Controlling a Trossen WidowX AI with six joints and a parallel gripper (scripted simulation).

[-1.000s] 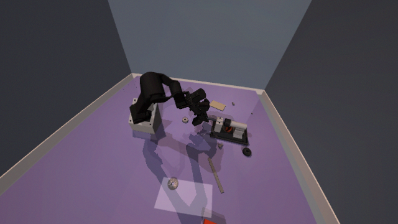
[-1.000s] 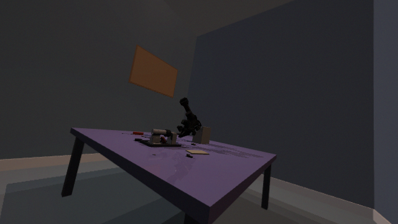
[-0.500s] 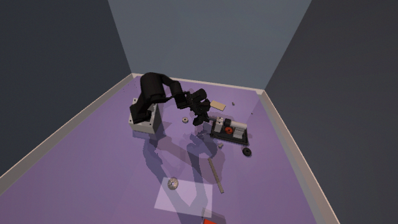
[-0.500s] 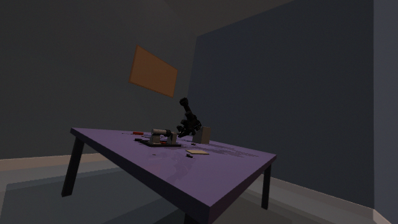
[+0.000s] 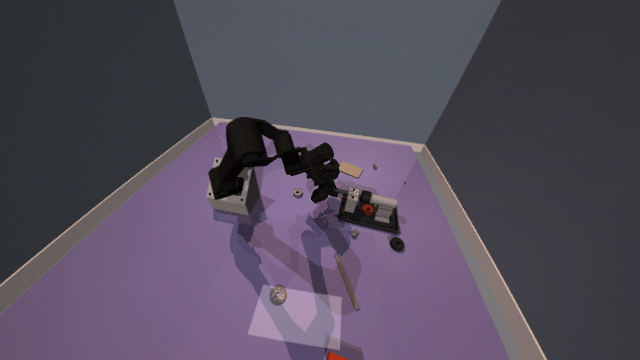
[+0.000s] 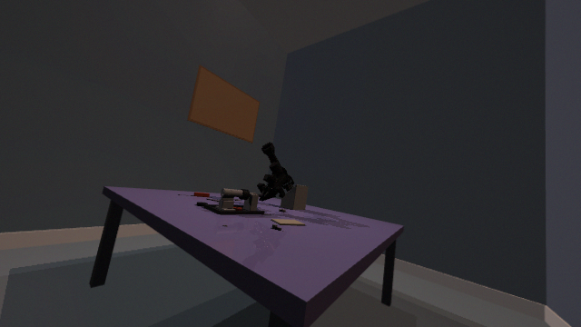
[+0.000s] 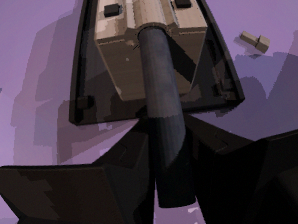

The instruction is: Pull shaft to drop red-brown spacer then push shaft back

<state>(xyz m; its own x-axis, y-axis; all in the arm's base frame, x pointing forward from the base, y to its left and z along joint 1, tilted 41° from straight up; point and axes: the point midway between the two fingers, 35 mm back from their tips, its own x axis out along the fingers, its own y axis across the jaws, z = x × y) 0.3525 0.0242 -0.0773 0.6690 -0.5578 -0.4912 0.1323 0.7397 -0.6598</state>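
The black spacer is 90 mm ahead of my gripper tip, 10 mm to the right of it and 20 mm above it. From my gripper tip the other things lie so: grey washer 170 mm behind, 30 mm to the left, 50 mm below; then red-brown spacer 130 mm ahead, 20 mm to the right, 40 mm below; then dark shaft 40 mm ahead, 10 mm to the right, 20 mm above.
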